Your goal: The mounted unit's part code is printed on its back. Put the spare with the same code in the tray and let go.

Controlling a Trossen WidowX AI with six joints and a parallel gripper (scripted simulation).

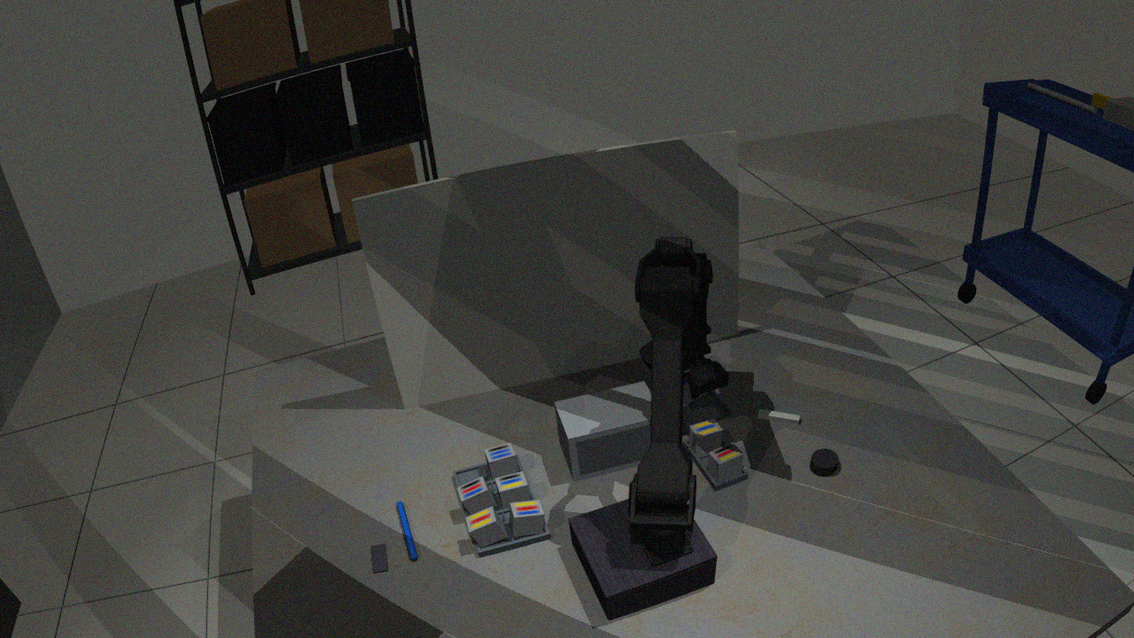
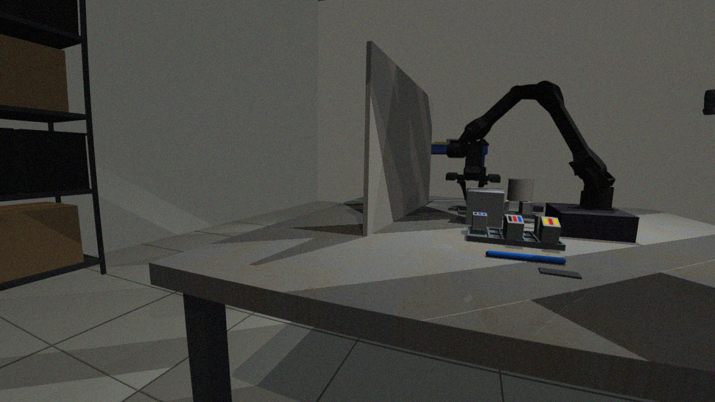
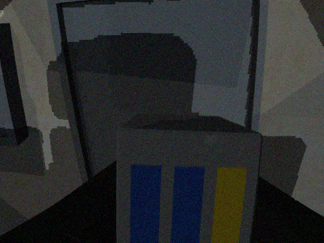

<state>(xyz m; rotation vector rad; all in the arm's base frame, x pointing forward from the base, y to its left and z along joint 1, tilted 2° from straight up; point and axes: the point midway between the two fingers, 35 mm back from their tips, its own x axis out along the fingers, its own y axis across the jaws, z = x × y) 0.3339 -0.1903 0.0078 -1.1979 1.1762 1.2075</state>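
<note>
Now: the flat dark tray 40 mm below my gripper tip. The rest, counted from my gripper tip: tall panel: 210 mm ahead, 150 mm to the left, 180 mm above; then black puck: 250 mm behind, 150 mm to the right, 30 mm below; then grey box: 40 mm behind, 180 mm to the left, 10 mm above.
</note>
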